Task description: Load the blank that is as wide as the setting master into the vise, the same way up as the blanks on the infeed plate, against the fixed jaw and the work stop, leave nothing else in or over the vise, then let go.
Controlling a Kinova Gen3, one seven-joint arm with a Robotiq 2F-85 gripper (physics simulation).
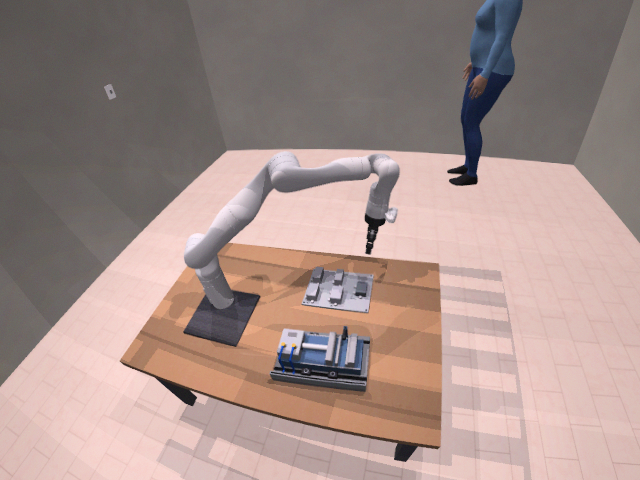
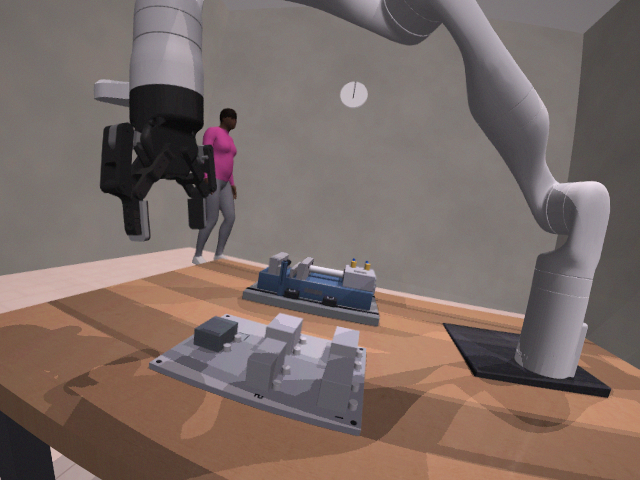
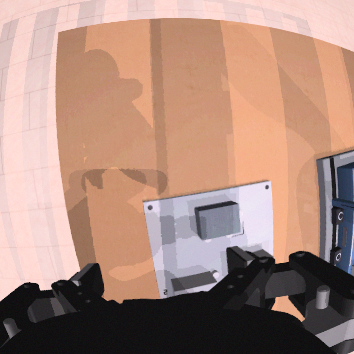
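Seen in the pictures: gripper, fingertip midpoint: (image 1: 369,246) (image 2: 172,234) (image 3: 163,270); arm's base, link origin: (image 1: 223,299) (image 2: 540,365).
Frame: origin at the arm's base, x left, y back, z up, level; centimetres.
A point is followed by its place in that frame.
A dark grey block (image 1: 361,289) @(x 15.8, y -53.5, z 2.0 cm) (image 2: 216,333) @(x 19.2, y -52.0, z 2.0 cm) (image 3: 218,221) @(x 17.3, y -53.4, z 2.0 cm) sits on the light infeed plate (image 1: 351,306) @(x 9.0, y -51.1, z -0.5 cm) (image 2: 206,367) @(x 23.4, y -50.4, z -0.5 cm) (image 3: 260,200) @(x 9.6, y -54.8, z -0.5 cm). Several lighter grey blocks stand on it too, including one (image 1: 336,295) @(x 10.2, y -45.2, z 3.1 cm) (image 2: 284,330) @(x 14.7, y -43.9, z 3.1 cm) near the vise side and one (image 1: 312,292) @(x 9.8, y -35.9, z 3.0 cm) (image 2: 345,343) @(x 13.7, y -35.2, z 3.1 cm) towards the robot base. The blue vise (image 1: 315,356) @(x -16.3, y -45.4, z 4.7 cm) (image 2: 320,289) @(x -8.4, y -44.4, z 3.4 cm) (image 3: 345,185) @(x -7.1, y -55.7, z 2.9 cm) has an end jaw (image 1: 352,350) @(x -13.5, y -56.7, z 8.3 cm) (image 2: 279,262) @(x -8.9, y -55.0, z 7.3 cm) and a jaw on the rod (image 1: 331,347) @(x -13.9, y -50.2, z 8.3 cm) (image 2: 305,268) @(x -8.4, y -48.6, z 7.4 cm); no block shows between them. My gripper (image 1: 368,252) @(x 25.8, y -54.7, z 15.5 cm) (image 2: 168,229) @(x 25.8, y -54.7, z 15.5 cm) (image 3: 163,270) @(x 25.8, y -54.7, z 15.5 cm) is open and empty, high above the table by the plate's outer side.
The vise stands on a grey base (image 1: 320,381) @(x -23.5, y -49.1, z 3.4 cm) (image 2: 310,308) @(x -4.8, y -45.1, z -0.1 cm). A white rod (image 1: 314,346) @(x -14.2, y -44.7, z 7.2 cm) (image 2: 326,271) @(x -13.2, y -44.7, z 6.7 cm) joins the inner jaw to a grey housing (image 1: 291,343) @(x -15.5, y -37.7, z 8.2 cm) (image 2: 359,277) @(x -10.4, y -36.7, z 7.5 cm). The robot's dark mounting plate (image 1: 242,315) @(x -4.7, y -11.5, z -0.5 cm) (image 2: 465,351) @(x -1.2, y -13.8, z -0.5 cm) lies on the table. People stand beyond the table.
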